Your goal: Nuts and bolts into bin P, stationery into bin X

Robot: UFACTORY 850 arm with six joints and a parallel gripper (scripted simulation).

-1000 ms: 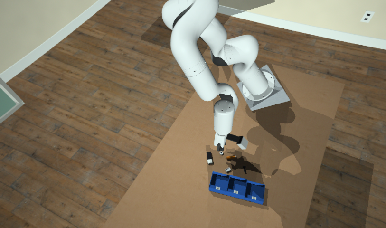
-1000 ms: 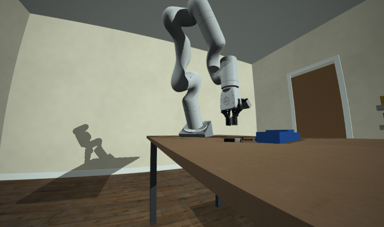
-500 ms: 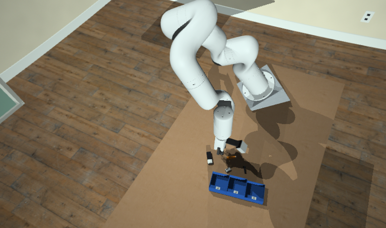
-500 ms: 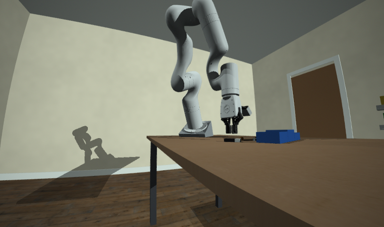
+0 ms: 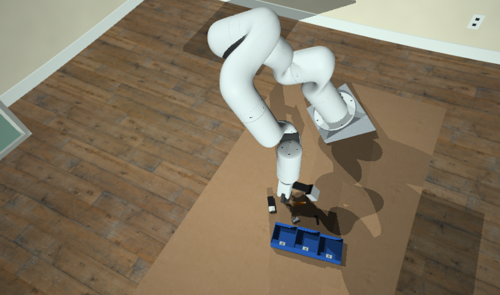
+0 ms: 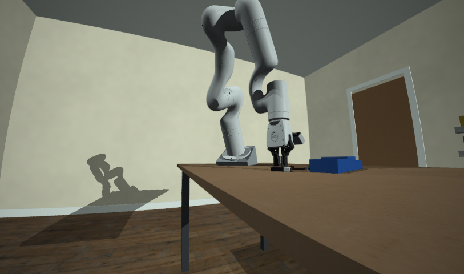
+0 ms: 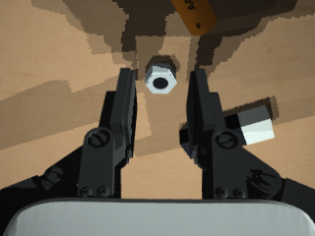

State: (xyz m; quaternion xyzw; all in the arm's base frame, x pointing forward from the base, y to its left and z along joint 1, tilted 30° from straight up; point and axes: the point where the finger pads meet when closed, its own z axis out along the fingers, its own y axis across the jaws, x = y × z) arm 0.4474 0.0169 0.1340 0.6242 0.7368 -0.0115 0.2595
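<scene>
My hand is 30 mm above the nut. The rest, counted from my hand: black bolt (30 mm ahead, 140 mm to the left, 30 mm below); black-and-white block (60 mm ahead, 40 mm to the right, 30 mm below); orange cylinder (60 mm to the left, 30 mm below).
</scene>
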